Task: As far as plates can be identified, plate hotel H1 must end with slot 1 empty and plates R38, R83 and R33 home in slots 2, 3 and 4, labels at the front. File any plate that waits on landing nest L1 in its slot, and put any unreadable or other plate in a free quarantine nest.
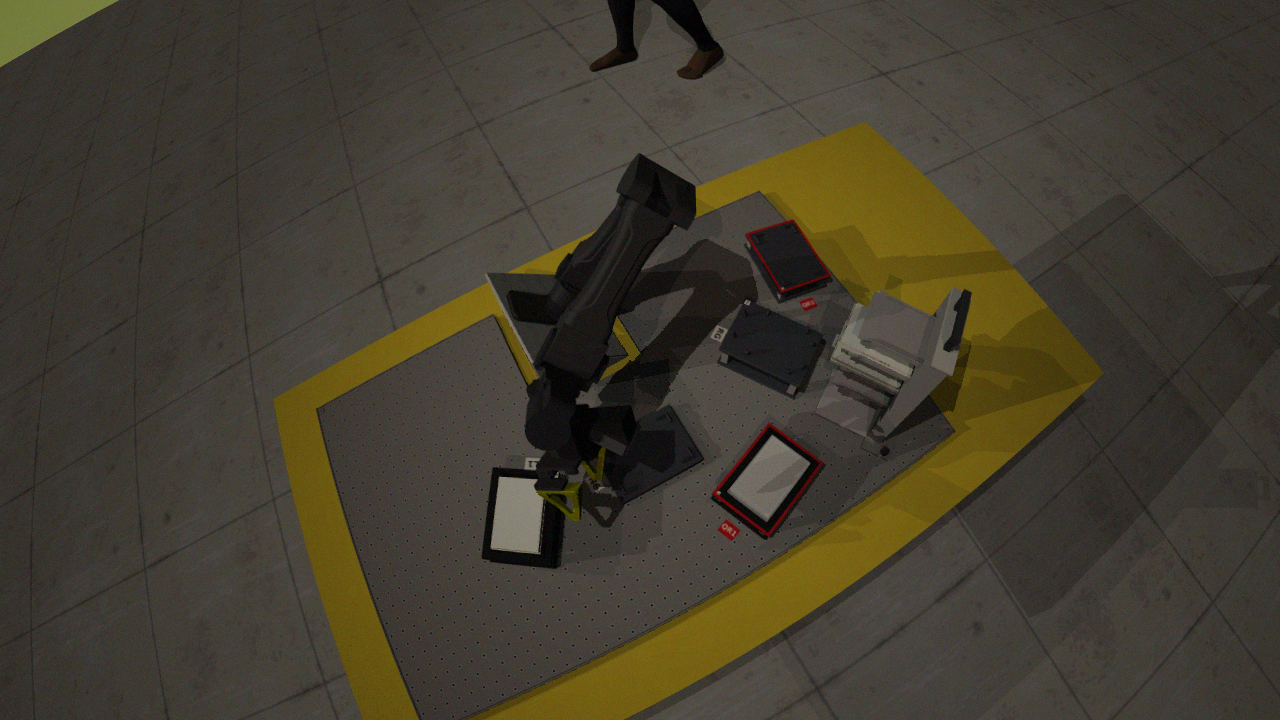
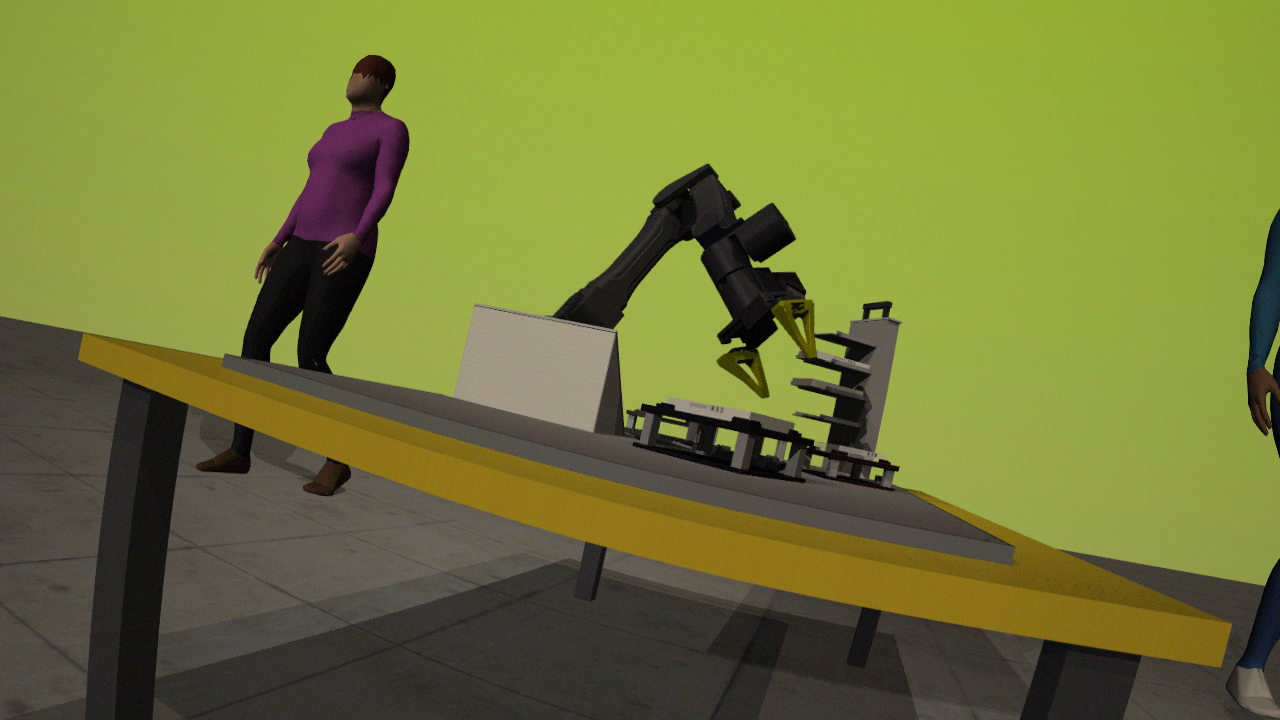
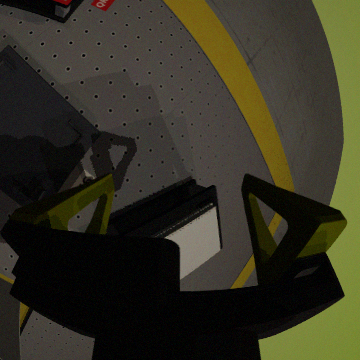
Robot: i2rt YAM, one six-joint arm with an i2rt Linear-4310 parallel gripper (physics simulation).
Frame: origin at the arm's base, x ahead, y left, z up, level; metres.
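Seen in the pictures: gripper, fingertip midpoint: (image 1: 587,499) (image 2: 789,378) (image 3: 177,180); arm's base, link origin: (image 1: 556,313) (image 2: 551,371).
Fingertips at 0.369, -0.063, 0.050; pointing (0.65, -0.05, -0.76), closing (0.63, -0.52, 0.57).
Note:
Pixels of each thing's top centre, then the offset from my fingertips to it, as dx, dy, dz. "*": a spot on its surface instead.
- black nest, top centre: (image 2: 729,416) (image 3: 181,250) (image 1: 519,514) -0.034, -0.122, -0.065
- red-rimmed nest QR1, surface spot: (image 1: 722,497) * +0.064, +0.204, -0.081
- second red-rimmed nest, top centre: (image 2: 674,417) (image 1: 788,252) -0.334, +0.549, -0.075
- raised dark nest labelled RG, top centre: (image 1: 773,337) (image 2: 741,414) -0.157, +0.410, -0.045
- low dark board, top centre: (image 3: 12,129) (image 2: 743,450) (image 1: 646,452) -0.068, +0.120, -0.103
A white plate (image 1: 516,514) (image 2: 735,413) (image 3: 202,242) lies on a black nest (image 1: 552,541) (image 2: 744,450) labelled L1; its edge label appears to read R33. My gripper (image 1: 587,501) (image 2: 789,376) (image 3: 177,180) is open and empty, above and beside that plate, apart from it. Plate hotel H1 (image 1: 921,394) (image 2: 873,371) stands at the far right; whitish plates show on its shelves, but their labels and exact slots are unclear. Another white plate (image 1: 771,477) (image 2: 856,454) lies on the red-rimmed nest QR1 (image 1: 722,497). A second red-rimmed nest (image 1: 787,257) holds no plate.
A raised dark nest labelled RG (image 1: 771,347) stands bare beside the hotel. A low dark board (image 1: 669,445) (image 3: 37,115) lies beside my gripper, partly shadowed. The arm's base block (image 2: 537,368) stands at the table's rear. A person (image 2: 344,179) stands behind the table.

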